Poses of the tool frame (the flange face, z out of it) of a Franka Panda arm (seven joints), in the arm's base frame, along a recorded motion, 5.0 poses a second.
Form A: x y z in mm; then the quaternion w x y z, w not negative.
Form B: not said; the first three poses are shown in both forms.
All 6 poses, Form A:
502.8, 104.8, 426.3, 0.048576, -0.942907, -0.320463, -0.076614
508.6, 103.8, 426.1, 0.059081, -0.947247, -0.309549, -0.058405
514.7, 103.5, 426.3, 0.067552, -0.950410, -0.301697, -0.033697
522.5, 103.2, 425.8, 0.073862, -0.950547, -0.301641, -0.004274
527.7, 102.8, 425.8, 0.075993, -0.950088, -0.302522, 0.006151
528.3, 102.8, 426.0, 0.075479, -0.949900, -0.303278, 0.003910
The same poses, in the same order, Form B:
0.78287, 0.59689, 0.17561, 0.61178, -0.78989, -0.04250, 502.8, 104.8, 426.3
0.80154, 0.57954, 0.14722, 0.59334, -0.80138, -0.07577, 508.6, 103.8, 426.1
0.81569, 0.56892, 0.10481, 0.57802, -0.80883, -0.10807, 514.7, 103.5, 426.3
0.81799, 0.57282, 0.05268, 0.57408, -0.80711, -0.13784, 522.5, 103.2, 425.8
0.81689, 0.57578, 0.03429, 0.57391, -0.80541, -0.14812, 527.7, 102.8, 425.8
0.81601, 0.57676, 0.03835, 0.57558, -0.80465, -0.14577, 528.3, 102.8, 426.0

